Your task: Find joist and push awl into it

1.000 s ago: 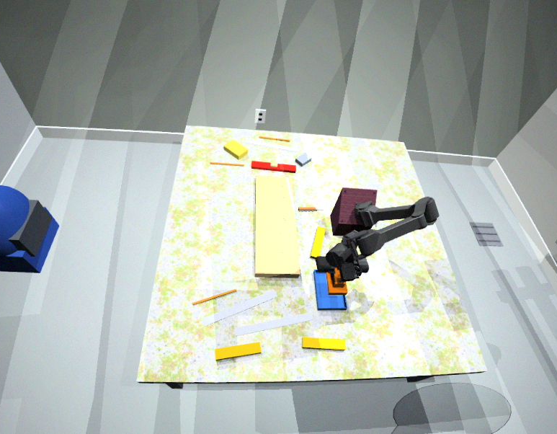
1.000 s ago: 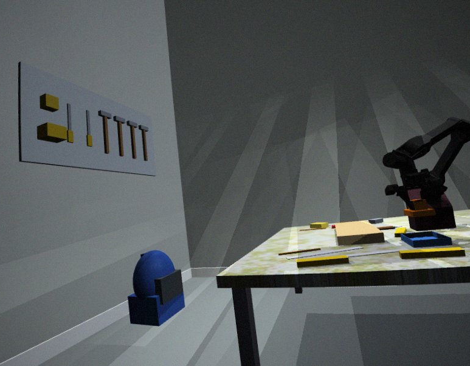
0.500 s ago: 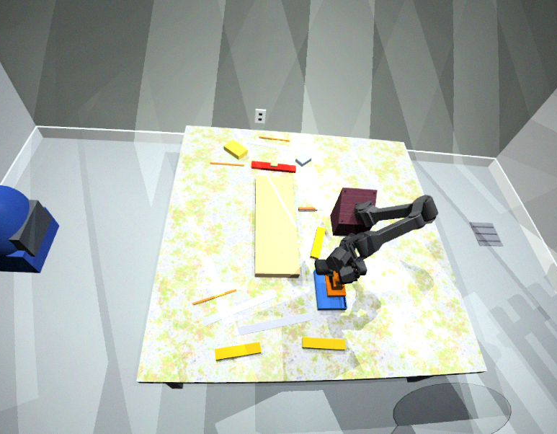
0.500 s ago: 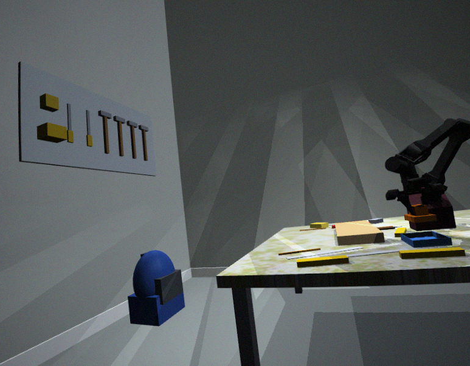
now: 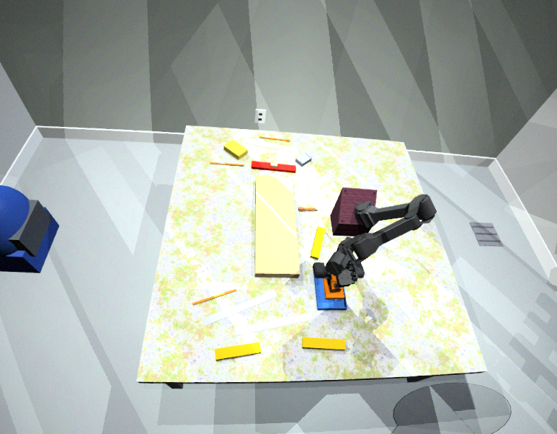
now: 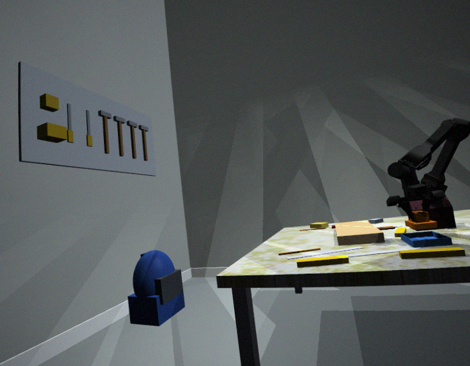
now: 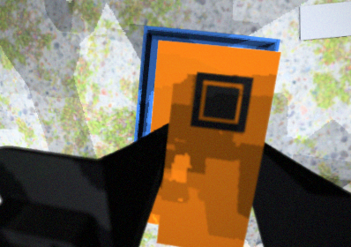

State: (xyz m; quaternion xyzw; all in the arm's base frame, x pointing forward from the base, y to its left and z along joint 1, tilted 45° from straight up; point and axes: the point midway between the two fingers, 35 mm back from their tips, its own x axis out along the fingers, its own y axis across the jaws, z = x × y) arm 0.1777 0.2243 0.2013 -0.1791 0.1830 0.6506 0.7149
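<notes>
Now: the blue tray 7 cm below my gripper tip and 1 cm to the right of it. The rest, counted from my gripper tip: square indicator light (3 cm above, 2 cm to the left); awl (42 cm to the right, 7 cm below, 1 cm behind); orange stud finder (2 cm above, 1 cm to the left).
</notes>
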